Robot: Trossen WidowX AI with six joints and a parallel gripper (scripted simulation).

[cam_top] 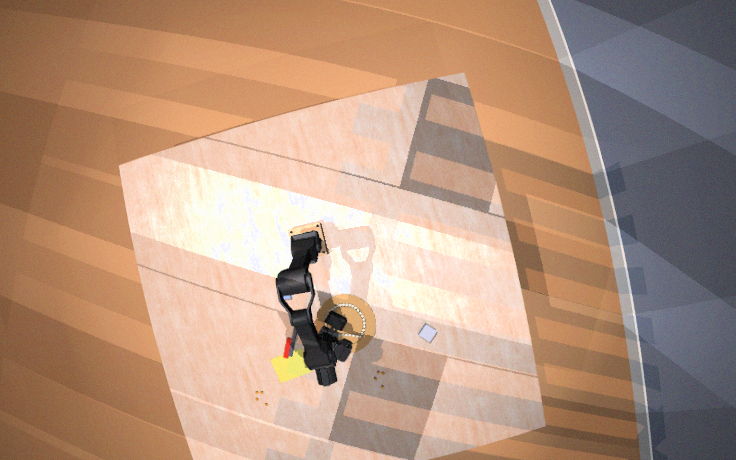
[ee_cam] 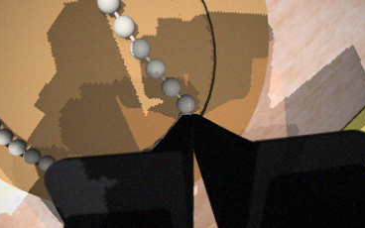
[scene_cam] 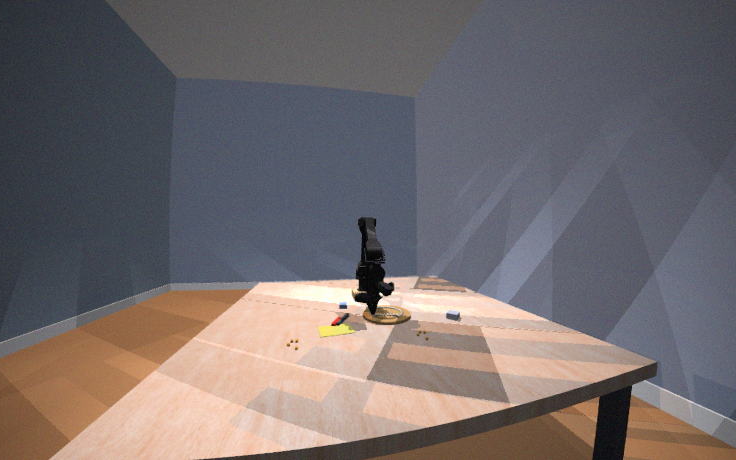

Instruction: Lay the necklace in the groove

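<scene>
My gripper tip is now 6 cm to the right of the round bead board, 1 cm past it and 1 cm above it. From my gripper tip the other things lie so: blue block: 18 cm behind, 8 cm to the right, 1 cm below; yellow note: 17 cm to the right, 6 cm ahead, 2 cm below; red marker: 14 cm to the right, 1 cm below, 1 cm behind.
</scene>
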